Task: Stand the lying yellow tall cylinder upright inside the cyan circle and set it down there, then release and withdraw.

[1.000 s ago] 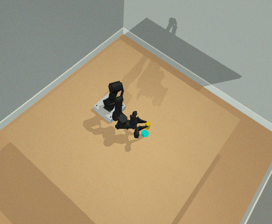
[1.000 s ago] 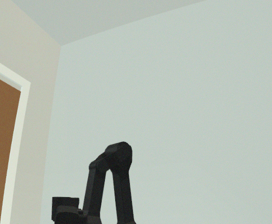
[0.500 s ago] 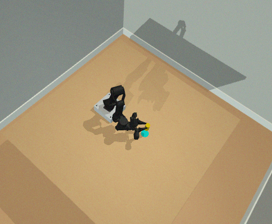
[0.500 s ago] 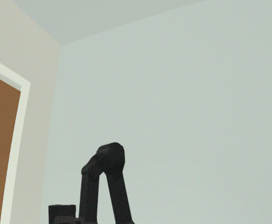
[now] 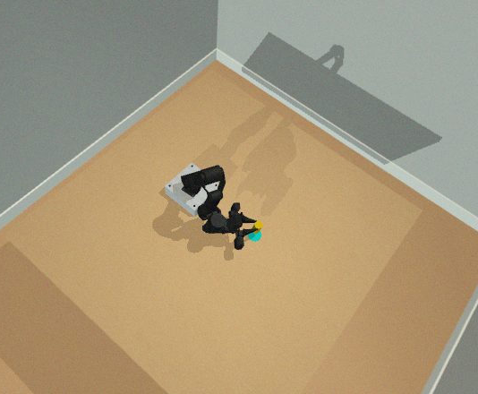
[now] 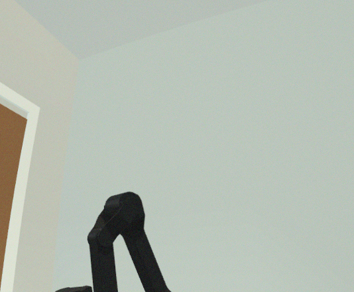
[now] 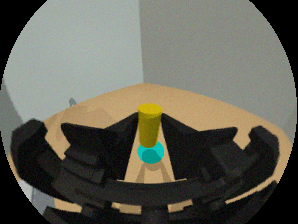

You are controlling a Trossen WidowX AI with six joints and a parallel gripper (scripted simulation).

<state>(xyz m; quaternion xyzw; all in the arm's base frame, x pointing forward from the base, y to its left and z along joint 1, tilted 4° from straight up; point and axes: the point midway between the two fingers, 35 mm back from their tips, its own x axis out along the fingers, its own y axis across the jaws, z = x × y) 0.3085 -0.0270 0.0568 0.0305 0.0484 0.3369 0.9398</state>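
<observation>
My gripper tip is 10 cm above the cyan circle. From my gripper tip the other things lie so: yellow tall cylinder 2 cm below.
</observation>
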